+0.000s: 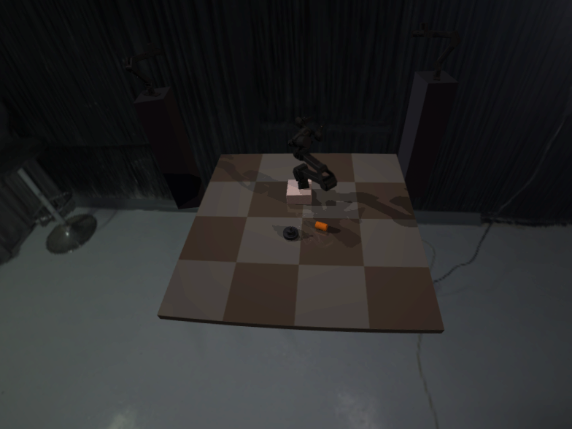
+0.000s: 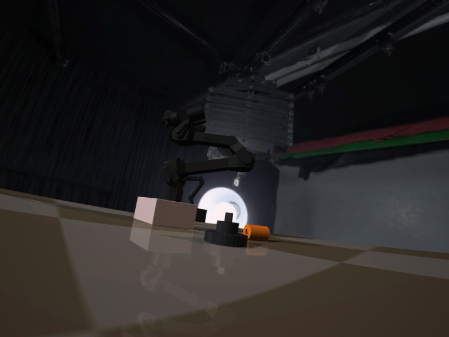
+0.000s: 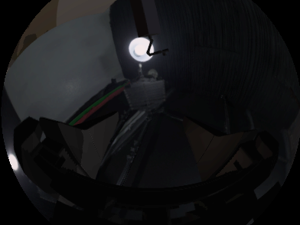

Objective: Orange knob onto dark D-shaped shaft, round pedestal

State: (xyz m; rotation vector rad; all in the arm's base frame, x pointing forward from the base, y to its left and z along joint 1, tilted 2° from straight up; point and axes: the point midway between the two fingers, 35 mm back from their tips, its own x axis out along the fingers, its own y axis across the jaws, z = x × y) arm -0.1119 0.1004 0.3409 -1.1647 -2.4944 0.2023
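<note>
The orange knob is 43 cm ahead of my gripper tip, 5 cm to the right of it and 41 cm below it. The rest, counted from my gripper tip: dark pedestal 45 cm ahead, 22 cm to the right, 40 cm below.
</note>
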